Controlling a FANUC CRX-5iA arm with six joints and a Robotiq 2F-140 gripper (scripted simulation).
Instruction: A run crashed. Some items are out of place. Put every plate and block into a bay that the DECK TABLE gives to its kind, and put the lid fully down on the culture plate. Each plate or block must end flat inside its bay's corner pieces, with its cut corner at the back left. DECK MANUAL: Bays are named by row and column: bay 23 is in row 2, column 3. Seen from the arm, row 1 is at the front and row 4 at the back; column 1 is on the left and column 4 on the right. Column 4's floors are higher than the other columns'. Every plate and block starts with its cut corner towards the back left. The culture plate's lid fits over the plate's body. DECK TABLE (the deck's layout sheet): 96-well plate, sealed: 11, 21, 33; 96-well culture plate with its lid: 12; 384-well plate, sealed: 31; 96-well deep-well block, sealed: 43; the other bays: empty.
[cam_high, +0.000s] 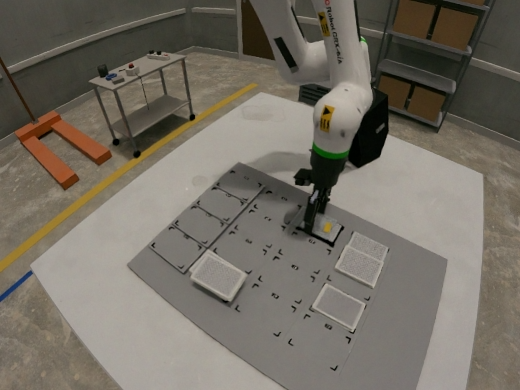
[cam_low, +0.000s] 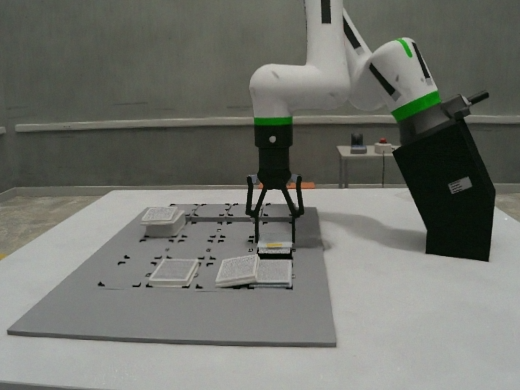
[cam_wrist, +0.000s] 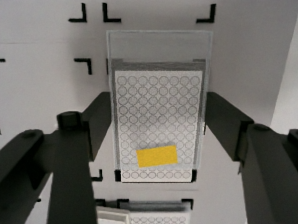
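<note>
Now: the lid 2 cm below my hand. The rest, counted from my hand: plate: 2 cm ahead, 19 cm to the left, 3 cm below; then tall white block: 31 cm ahead, 16 cm to the right, 2 cm below; then bay label: 18 cm ahead, 18 cm to the left, 4 cm below.
</note>
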